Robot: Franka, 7 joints.
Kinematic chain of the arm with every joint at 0, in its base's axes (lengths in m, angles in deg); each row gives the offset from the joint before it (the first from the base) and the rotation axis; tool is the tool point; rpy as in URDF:
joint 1: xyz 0 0 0.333 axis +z
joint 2: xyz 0 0 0 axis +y
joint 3: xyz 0 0 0.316 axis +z
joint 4: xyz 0.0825 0 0 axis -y
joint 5: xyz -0.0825 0 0.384 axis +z
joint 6: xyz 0 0 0 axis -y
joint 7: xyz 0.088 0 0 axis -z
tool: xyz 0 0 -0.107 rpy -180 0 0
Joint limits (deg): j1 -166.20..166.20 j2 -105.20..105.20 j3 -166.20..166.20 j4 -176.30..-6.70 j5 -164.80..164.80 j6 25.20..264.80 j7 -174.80..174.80
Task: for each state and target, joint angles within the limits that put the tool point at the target. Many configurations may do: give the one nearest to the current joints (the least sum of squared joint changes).
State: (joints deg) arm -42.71 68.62 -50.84 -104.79 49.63 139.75 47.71
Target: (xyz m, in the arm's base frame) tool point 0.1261 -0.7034 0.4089
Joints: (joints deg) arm -30.31 45.39 -62.96 -92.12 49.65 143.37 47.71
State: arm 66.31 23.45 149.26 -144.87 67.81 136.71 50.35
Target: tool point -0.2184 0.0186 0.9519
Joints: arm 58.49 57.43 160.65 -105.88 68.26 138.13 50.35
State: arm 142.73 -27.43 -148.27 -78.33 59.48 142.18 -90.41
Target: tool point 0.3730 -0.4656 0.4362
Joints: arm 115.12 -4.97 -166.20 -116.88 59.43 140.38 -90.41
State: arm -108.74 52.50 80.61 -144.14 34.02 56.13 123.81
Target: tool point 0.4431 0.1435 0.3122
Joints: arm -63.55 59.57 74.52 -124.48 38.64 84.22 123.81
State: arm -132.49 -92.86 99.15 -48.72 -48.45 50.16 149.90
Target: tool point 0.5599 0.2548 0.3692
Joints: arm -116.31 -91.44 96.36 -59.95 -44.05 31.38 149.90
